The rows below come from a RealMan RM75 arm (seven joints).
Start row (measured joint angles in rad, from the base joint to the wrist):
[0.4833, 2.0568, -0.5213, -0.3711, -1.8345, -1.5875, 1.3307]
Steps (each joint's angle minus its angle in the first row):
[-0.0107, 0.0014, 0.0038, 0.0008, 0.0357, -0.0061, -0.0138]
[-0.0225, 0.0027, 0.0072, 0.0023, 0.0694, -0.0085, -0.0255]
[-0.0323, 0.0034, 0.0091, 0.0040, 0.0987, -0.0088, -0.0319]
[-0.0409, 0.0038, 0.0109, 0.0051, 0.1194, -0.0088, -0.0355]
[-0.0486, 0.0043, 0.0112, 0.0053, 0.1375, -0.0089, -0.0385]
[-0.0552, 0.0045, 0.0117, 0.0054, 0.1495, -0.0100, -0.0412]
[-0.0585, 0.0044, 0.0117, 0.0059, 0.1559, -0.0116, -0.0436]
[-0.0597, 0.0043, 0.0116, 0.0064, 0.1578, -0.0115, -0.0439]
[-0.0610, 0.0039, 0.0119, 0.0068, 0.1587, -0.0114, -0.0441]
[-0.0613, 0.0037, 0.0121, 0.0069, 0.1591, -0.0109, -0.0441]
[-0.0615, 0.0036, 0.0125, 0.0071, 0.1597, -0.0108, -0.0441]
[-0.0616, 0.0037, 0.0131, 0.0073, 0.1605, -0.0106, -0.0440]
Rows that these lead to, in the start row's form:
[0.4726, 2.0582, -0.5175, -0.3703, -1.7988, -1.5936, 1.3169]
[0.4608, 2.0595, -0.5141, -0.3688, -1.7651, -1.5960, 1.3052]
[0.4510, 2.0602, -0.5122, -0.3671, -1.7358, -1.5963, 1.2988]
[0.4424, 2.0606, -0.5104, -0.3660, -1.7151, -1.5963, 1.2952]
[0.4347, 2.0611, -0.5101, -0.3658, -1.6970, -1.5964, 1.2922]
[0.4281, 2.0613, -0.5096, -0.3657, -1.6850, -1.5975, 1.2895]
[0.4248, 2.0612, -0.5096, -0.3652, -1.6786, -1.5991, 1.2871]
[0.4236, 2.0611, -0.5097, -0.3647, -1.6767, -1.5990, 1.2868]
[0.4223, 2.0607, -0.5094, -0.3643, -1.6758, -1.5989, 1.2866]
[0.4220, 2.0605, -0.5092, -0.3642, -1.6754, -1.5984, 1.2866]
[0.4218, 2.0604, -0.5088, -0.3640, -1.6748, -1.5983, 1.2866]
[0.4217, 2.0605, -0.5082, -0.3638, -1.6740, -1.5981, 1.2867]

